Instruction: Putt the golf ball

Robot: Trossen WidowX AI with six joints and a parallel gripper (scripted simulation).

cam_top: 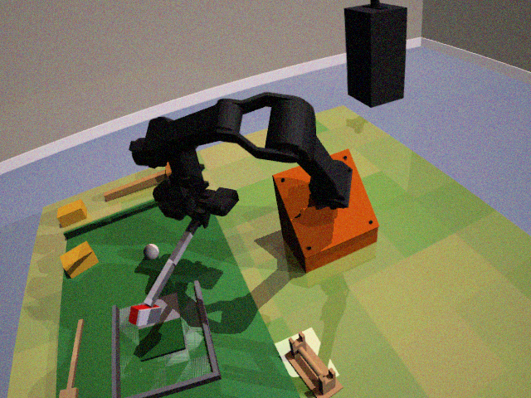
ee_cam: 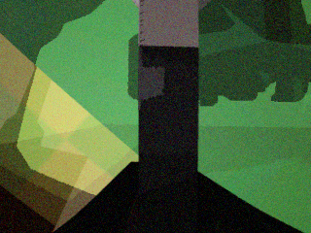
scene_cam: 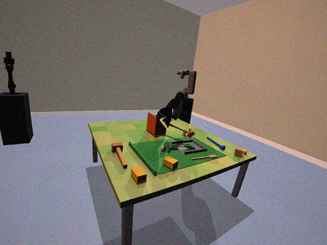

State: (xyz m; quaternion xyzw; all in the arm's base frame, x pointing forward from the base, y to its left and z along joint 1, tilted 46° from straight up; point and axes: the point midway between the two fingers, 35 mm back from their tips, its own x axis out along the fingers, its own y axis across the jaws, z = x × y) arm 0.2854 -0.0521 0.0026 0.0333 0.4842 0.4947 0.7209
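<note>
The red putter is 8 cm ahead of my gripper tip and 8 cm to the left of it. Round my gripper tip: wooden stand (9 cm behind, 34 cm to the left, 12 cm below); then dark green mat (19 cm ahead, 15 cm below); then white golf ball (15 cm ahead, 12 cm to the right, 12 cm below).
</note>
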